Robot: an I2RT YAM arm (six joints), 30 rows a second.
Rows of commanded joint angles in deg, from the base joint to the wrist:
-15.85, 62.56, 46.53, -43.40, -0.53, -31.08
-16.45, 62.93, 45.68, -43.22, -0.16, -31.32
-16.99, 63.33, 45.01, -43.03, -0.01, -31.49
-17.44, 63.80, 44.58, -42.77, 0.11, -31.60
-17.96, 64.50, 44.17, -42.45, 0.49, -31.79
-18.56, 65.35, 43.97, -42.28, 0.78, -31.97
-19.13, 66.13, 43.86, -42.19, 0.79, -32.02
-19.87, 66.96, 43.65, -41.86, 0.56, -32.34
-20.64, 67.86, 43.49, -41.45, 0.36, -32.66
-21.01, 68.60, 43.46, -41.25, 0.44, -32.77
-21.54, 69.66, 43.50, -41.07, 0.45, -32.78
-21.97, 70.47, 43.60, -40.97, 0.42, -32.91
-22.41, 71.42, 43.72, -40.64, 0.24, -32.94
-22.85, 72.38, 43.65, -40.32, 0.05, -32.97
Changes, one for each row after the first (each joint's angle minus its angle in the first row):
-0.60, 0.37, -0.85, 0.18, 0.37, -0.24
-1.14, 0.77, -1.52, 0.37, 0.52, -0.41
-1.59, 1.24, -1.95, 0.63, 0.64, -0.52
-2.11, 1.94, -2.36, 0.95, 1.02, -0.71
-2.71, 2.79, -2.56, 1.12, 1.31, -0.89
-3.28, 3.57, -2.67, 1.21, 1.32, -0.94
-4.02, 4.40, -2.88, 1.54, 1.09, -1.26
-4.79, 5.30, -3.04, 1.95, 0.89, -1.58
-5.16, 6.04, -3.07, 2.15, 0.97, -1.69
-5.69, 7.10, -3.03, 2.33, 0.98, -1.70
-6.12, 7.91, -2.93, 2.43, 0.95, -1.83
-6.56, 8.86, -2.81, 2.76, 0.77, -1.86
-7.00, 9.82, -2.88, 3.08, 0.58, -1.89

